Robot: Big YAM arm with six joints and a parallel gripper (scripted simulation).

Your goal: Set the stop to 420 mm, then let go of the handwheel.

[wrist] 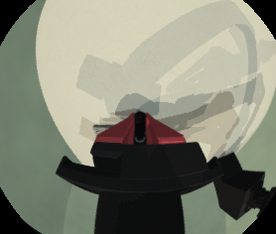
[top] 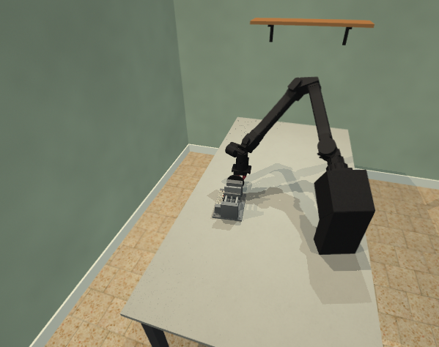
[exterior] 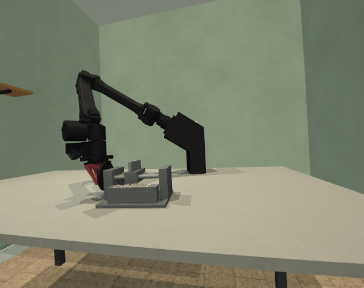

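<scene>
The sliding stop block lies 60 mm ahead of my hand, 140 mm to the left of it and 40 mm above it.
</scene>
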